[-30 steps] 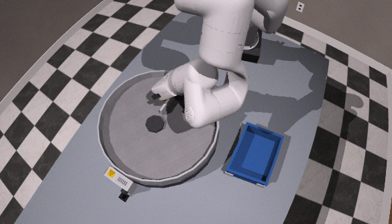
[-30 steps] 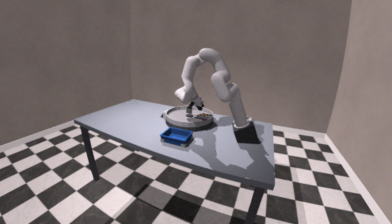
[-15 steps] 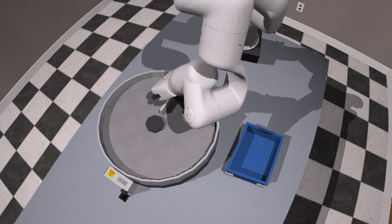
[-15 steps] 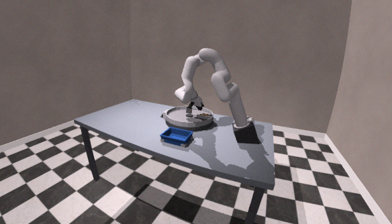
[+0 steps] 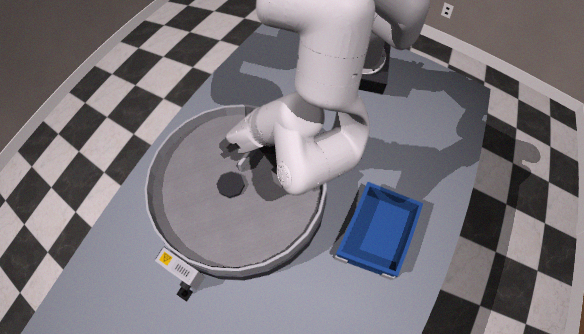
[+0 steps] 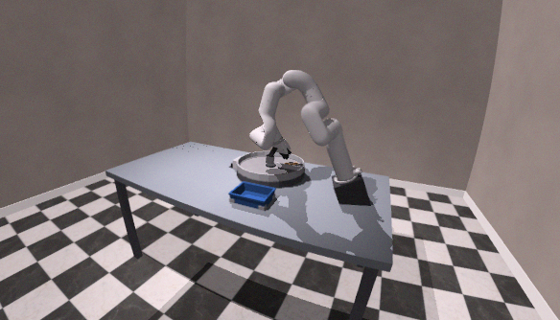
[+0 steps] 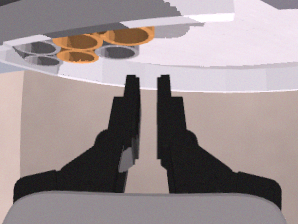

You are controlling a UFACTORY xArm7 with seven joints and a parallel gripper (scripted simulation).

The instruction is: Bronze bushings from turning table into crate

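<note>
My hand is 360 mm to the right of the blue crate, 100 mm above it and 40 mm past it. Round my hand: turning table: 80 mm ahead, 70 mm below, 30 mm to the left.
</note>
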